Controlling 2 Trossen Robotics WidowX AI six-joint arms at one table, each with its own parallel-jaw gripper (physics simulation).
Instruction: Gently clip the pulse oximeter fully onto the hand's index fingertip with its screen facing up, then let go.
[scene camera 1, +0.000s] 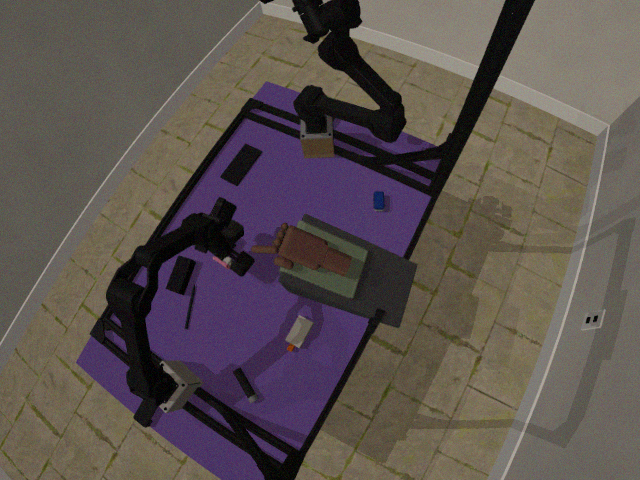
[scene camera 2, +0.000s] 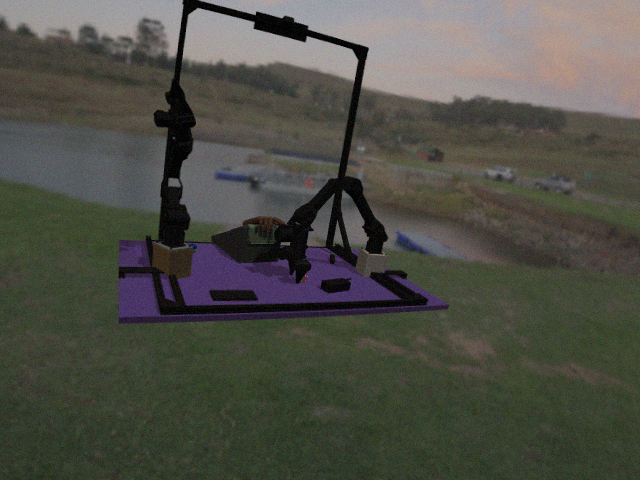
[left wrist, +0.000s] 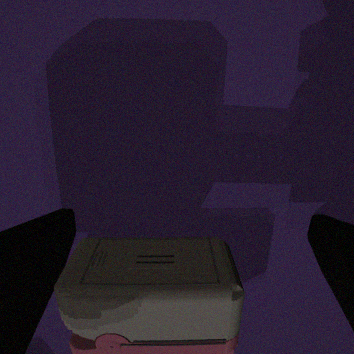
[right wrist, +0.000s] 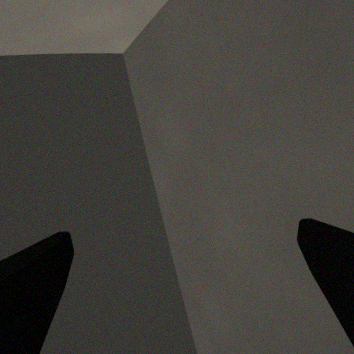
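Seen in the pictures: left gripper, fingertip midpoint: (scene camera 1: 232, 258) (scene camera 2: 294, 279) (left wrist: 194, 223); right gripper, fingertip midpoint: (scene camera 2: 177, 86) (right wrist: 186, 236); left arm's base at its link origin: (scene camera 1: 163, 386) (scene camera 2: 373, 251); right arm's base at its link origin: (scene camera 1: 316, 124) (scene camera 2: 173, 244).
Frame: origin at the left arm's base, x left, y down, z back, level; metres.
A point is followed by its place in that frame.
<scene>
The pulse oximeter (scene camera 1: 221, 260) (scene camera 2: 305, 277) @[y 0.081, x 0.156, z -0.358 m] (left wrist: 155, 310) @[y 0.074, x 0.129, z -0.379 m], white above pink, is low over or on the purple mat, apart from the hand. No screen can be made out. My left gripper (scene camera 1: 229, 256) @[y 0.105, x 0.116, z -0.389 m] (left wrist: 194, 223) @[y 0.105, x 0.116, z -0.389 m] is open above it; in the left wrist view the oximeter shows between the fingers, nearer the picture's left finger, and is not gripped. The brown hand (scene camera 1: 303, 248) @[y -0.084, x -0.100, z -0.506 m] (scene camera 2: 265, 222) @[y -0.083, x -0.023, z -0.505 m] rests on a green block, its index finger (scene camera 1: 263, 249) pointing toward the left gripper in scene camera 1, with a bare tip. My right gripper (right wrist: 186, 236) @[y -0.543, x 0.201, z -0.901 m] is open and empty, raised away from the mat.
The green block (scene camera 1: 356, 281) @[y 0.005, x -0.241, z -0.530 m] lies on a dark grey wedge (scene camera 1: 398, 289) @[y 0.067, x -0.342, z -0.589 m]. A black box (scene camera 1: 180, 274) @[y 0.071, x 0.205, z -0.252 m] (scene camera 2: 336, 285) @[y 0.076, x 0.242, z -0.260 m] and thin black rod (scene camera 1: 190, 307) @[y 0.097, x 0.123, z -0.193 m] lie near the left arm. A flat black item (scene camera 1: 241, 164) @[y 0.097, x 0.308, z -0.655 m] (scene camera 2: 233, 295) @[y 0.097, x 0.322, z -0.658 m], blue item (scene camera 1: 378, 199) @[y 0.073, x -0.147, z -0.788 m], white box (scene camera 1: 299, 331) @[y 0.077, x -0.187, z -0.339 m] and dark cylinder (scene camera 1: 244, 383) @[y 0.080, x -0.151, z -0.132 m] lie farther off.
</scene>
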